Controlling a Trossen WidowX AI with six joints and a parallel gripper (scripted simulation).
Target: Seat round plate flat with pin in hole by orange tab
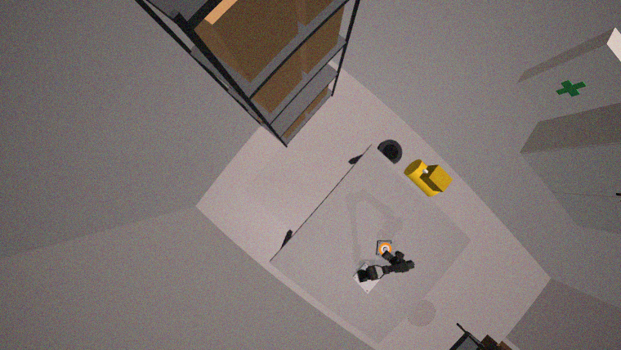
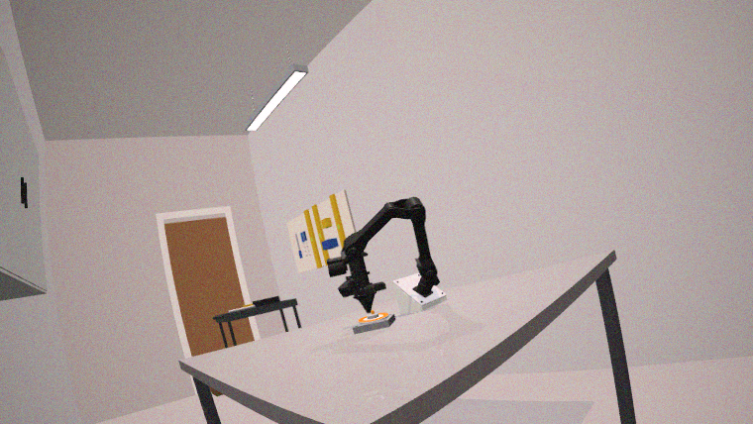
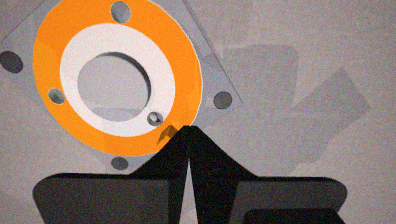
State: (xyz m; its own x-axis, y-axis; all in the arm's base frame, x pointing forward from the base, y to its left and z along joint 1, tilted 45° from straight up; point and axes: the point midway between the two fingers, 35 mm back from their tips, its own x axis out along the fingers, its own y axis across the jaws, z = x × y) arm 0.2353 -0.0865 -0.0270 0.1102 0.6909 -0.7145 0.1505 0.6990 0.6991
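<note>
Right now my gripper tip is 4 cm to the right of the square grey base, 3 cm short of it and 2 cm above it.
</note>
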